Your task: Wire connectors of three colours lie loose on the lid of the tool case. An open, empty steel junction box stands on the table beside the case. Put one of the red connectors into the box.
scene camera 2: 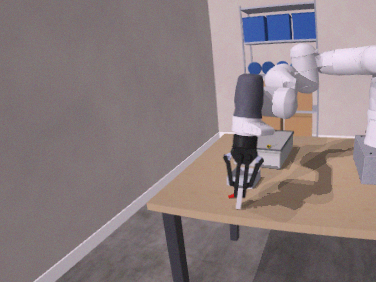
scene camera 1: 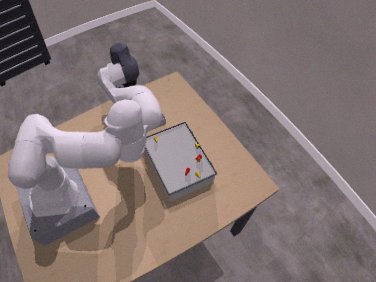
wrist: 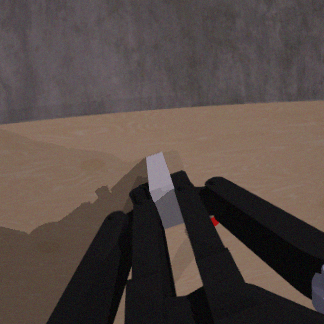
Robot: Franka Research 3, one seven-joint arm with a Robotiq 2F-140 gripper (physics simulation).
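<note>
My gripper (scene camera 2: 239, 202) (wrist: 159, 168) is shut and empty, its pale fingertips together low over the table. A red connector (scene camera 2: 231, 196) (wrist: 214, 221) lies on the table beside the fingers, partly hidden by a finger in the wrist view. The grey steel junction box (scene camera 2: 254, 179) stands behind the fingers in scene camera 2, partly covered by them; the arm hides most of it in scene camera 1. On the tool case (scene camera 1: 172, 156) (scene camera 2: 271, 159) lie a red connector (scene camera 1: 187, 171), another red one (scene camera 1: 199, 157) and several yellow ones, such as this yellow connector (scene camera 1: 198, 174).
The wooden table (scene camera 1: 240, 185) (scene camera 2: 200, 192) ends close to the gripper, with floor beyond its edge. The tool case stands between the junction box and the far side in scene camera 2. A shelf rack (scene camera 2: 280, 42) with blue bins stands against the back wall.
</note>
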